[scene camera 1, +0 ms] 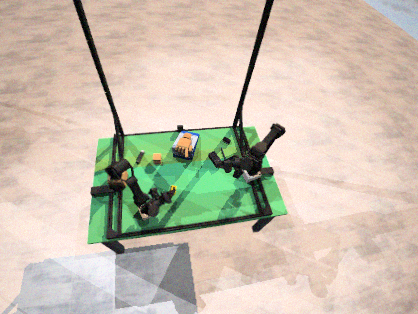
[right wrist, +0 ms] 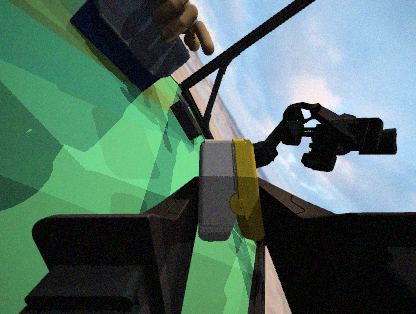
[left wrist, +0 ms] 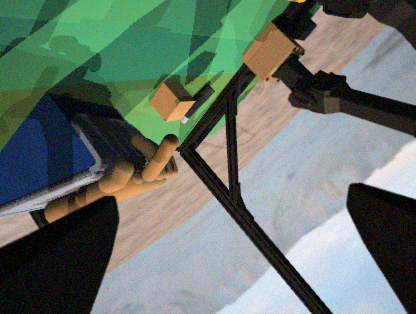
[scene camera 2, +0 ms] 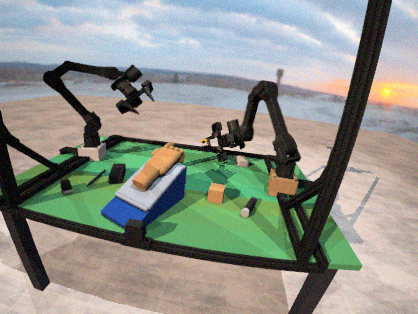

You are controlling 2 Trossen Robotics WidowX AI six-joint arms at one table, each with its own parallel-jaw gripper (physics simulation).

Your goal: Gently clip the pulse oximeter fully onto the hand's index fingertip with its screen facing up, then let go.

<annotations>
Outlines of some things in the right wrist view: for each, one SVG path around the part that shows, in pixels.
My left gripper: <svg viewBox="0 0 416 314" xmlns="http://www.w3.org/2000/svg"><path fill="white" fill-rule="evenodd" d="M384 122L379 117L331 120L330 124L316 124L316 127L304 127L304 123L301 121L289 121L285 123L281 142L285 145L298 146L301 143L302 137L311 137L312 143L309 143L311 151L303 154L302 164L304 167L311 168L312 170L331 172L337 160L336 155L342 152L345 147L356 151L373 152L377 150Z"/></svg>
My right gripper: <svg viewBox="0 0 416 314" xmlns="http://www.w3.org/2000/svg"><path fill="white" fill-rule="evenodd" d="M257 177L265 233L263 238L292 314L416 314L416 212L350 212L336 214ZM199 176L195 176L165 200L142 214L58 214L37 221L32 228L32 237L49 272L25 297L24 300L27 306L19 314L181 314L198 227Z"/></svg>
A pulse oximeter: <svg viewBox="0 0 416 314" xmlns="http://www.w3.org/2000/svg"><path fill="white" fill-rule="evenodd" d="M205 139L201 143L199 150L198 236L201 240L208 242L226 241L229 239L237 219L240 232L244 238L253 241L262 240L265 233L252 142L249 139Z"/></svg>
</annotations>
